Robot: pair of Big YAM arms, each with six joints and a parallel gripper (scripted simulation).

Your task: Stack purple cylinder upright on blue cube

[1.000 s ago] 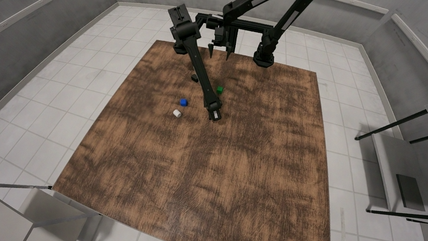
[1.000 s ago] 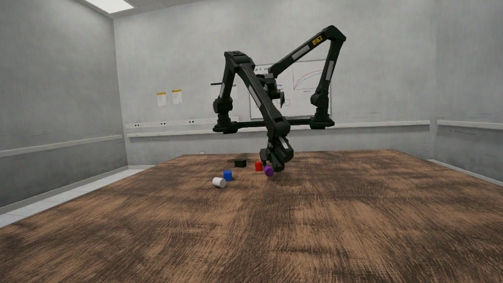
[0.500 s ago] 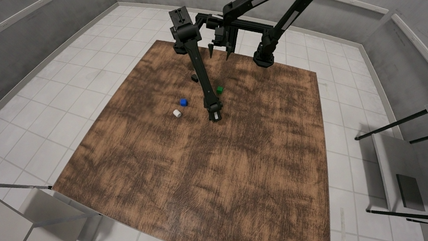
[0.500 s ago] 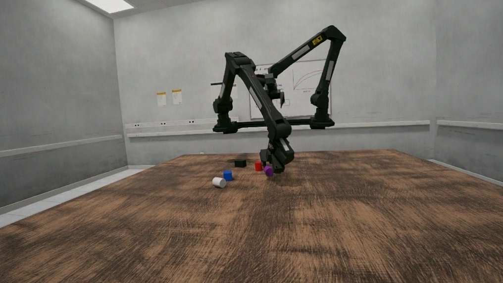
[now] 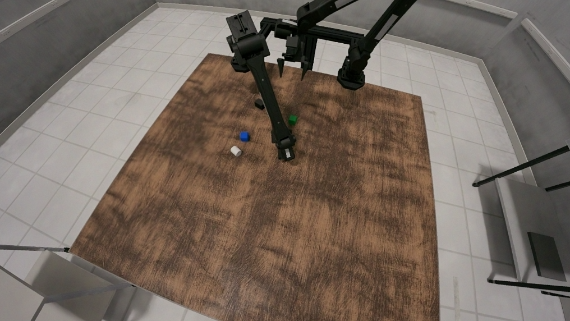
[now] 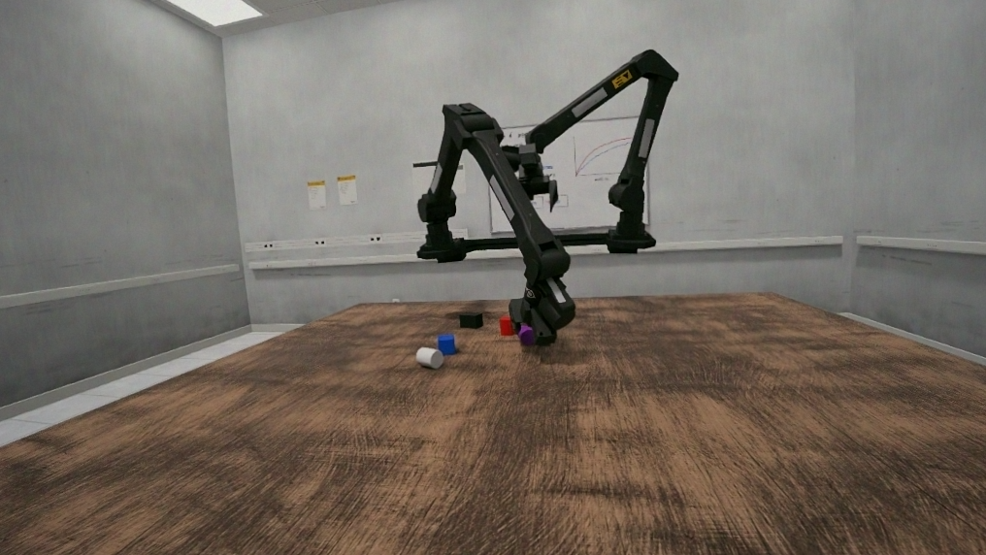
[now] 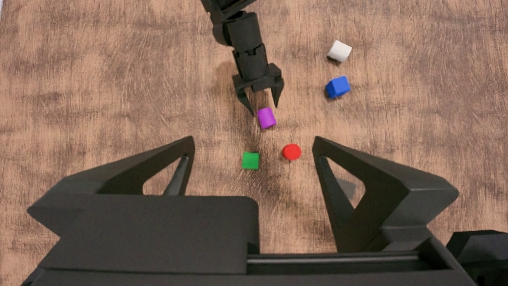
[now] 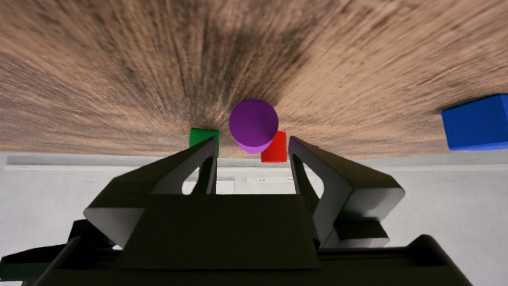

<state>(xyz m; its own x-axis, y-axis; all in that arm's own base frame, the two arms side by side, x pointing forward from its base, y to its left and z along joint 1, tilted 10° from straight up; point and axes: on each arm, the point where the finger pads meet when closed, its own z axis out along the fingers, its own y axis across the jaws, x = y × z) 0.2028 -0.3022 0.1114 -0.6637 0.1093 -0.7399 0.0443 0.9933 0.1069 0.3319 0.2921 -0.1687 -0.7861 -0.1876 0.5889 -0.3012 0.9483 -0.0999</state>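
Now: right hand 20 mm past the purple cylinder, 20 mm above it and 10 mm to the left of it. The rest, counted from my right hand: blue cube: 200 mm to the right, 50 mm ahead, 20 mm below; then green cube: 130 mm behind, 40 mm to the left, 20 mm below; then red cylinder: 110 mm behind, 60 mm to the right, 20 mm below.
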